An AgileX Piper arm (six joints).
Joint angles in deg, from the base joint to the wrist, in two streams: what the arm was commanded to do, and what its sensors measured. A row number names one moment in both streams.
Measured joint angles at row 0: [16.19, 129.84, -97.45, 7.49, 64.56, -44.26]
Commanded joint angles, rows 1 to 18: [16.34, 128.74, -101.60, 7.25, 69.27, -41.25]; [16.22, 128.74, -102.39, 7.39, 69.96, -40.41]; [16.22, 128.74, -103.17, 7.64, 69.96, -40.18]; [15.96, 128.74, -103.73, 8.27, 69.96, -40.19]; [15.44, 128.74, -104.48, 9.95, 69.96, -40.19]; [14.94, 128.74, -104.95, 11.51, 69.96, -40.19]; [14.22, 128.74, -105.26, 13.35, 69.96, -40.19]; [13.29, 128.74, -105.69, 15.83, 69.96, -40.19]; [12.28, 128.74, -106.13, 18.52, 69.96, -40.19]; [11.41, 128.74, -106.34, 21.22, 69.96, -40.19]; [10.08, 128.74, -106.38, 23.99, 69.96, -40.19]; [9.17, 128.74, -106.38, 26.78, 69.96, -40.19]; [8.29, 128.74, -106.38, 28.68, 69.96, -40.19]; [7.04, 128.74, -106.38, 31.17, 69.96, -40.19]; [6.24, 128.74, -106.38, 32.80, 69.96, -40.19]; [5.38, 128.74, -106.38, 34.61, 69.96, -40.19]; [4.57, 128.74, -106.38, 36.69, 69.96, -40.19]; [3.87, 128.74, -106.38, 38.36, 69.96, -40.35]
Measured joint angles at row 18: [6.63, 129.25, -106.00, 31.26, 69.85, -40.30]
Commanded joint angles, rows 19 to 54: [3.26, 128.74, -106.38, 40.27, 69.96, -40.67]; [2.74, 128.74, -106.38, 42.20, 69.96, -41.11]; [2.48, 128.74, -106.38, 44.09, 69.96, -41.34]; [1.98, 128.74, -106.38, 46.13, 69.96, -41.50]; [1.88, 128.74, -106.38, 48.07, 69.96, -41.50]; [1.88, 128.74, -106.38, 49.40, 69.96, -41.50]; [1.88, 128.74, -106.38, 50.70, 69.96, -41.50]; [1.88, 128.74, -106.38, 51.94, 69.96, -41.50]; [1.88, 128.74, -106.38, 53.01, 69.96, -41.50]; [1.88, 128.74, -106.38, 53.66, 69.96, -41.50]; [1.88, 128.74, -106.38, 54.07, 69.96, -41.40]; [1.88, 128.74, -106.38, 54.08, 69.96, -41.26]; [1.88, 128.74, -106.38, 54.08, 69.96, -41.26]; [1.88, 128.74, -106.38, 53.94, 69.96, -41.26]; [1.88, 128.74, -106.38, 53.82, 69.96, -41.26]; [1.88, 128.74, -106.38, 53.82, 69.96, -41.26]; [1.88, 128.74, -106.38, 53.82, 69.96, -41.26]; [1.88, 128.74, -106.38, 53.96, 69.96, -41.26]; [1.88, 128.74, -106.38, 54.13, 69.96, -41.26]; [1.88, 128.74, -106.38, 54.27, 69.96, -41.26]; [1.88, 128.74, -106.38, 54.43, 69.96, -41.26]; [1.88, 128.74, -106.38, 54.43, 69.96, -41.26]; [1.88, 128.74, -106.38, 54.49, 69.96, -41.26]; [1.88, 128.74, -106.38, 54.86, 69.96, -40.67]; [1.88, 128.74, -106.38, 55.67, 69.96, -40.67]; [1.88, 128.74, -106.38, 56.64, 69.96, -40.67]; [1.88, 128.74, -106.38, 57.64, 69.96, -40.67]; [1.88, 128.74, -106.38, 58.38, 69.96, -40.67]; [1.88, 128.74, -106.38, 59.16, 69.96, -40.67]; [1.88, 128.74, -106.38, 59.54, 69.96, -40.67]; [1.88, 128.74, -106.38, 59.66, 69.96, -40.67]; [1.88, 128.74, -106.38, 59.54, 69.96, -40.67]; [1.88, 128.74, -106.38, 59.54, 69.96, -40.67]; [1.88, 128.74, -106.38, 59.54, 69.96, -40.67]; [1.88, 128.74, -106.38, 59.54, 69.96, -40.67]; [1.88, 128.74, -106.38, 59.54, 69.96, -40.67]
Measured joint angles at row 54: [2.17, 129.25, -106.00, 58.58, 69.98, -40.77]
